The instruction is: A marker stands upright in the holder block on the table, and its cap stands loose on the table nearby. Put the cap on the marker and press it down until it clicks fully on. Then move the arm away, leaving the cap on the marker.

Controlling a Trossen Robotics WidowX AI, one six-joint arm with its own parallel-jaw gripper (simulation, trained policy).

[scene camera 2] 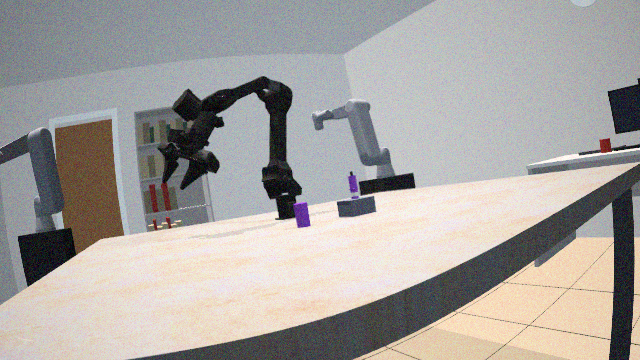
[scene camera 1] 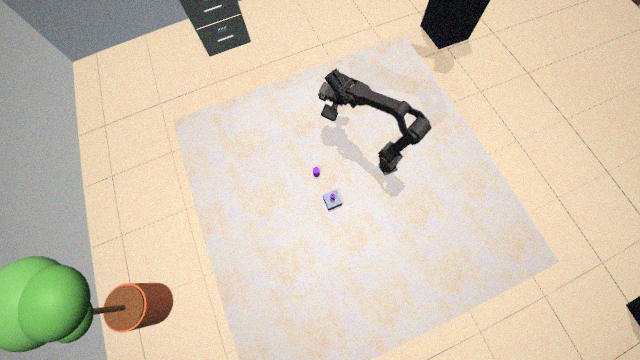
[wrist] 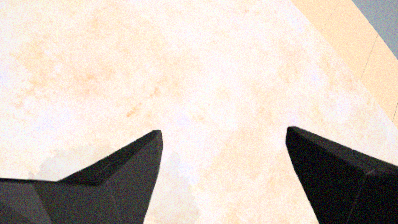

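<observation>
My gripper [scene camera 2: 171, 185]. Gripper also visible, wrist view [wrist: 224, 136].
</observation>
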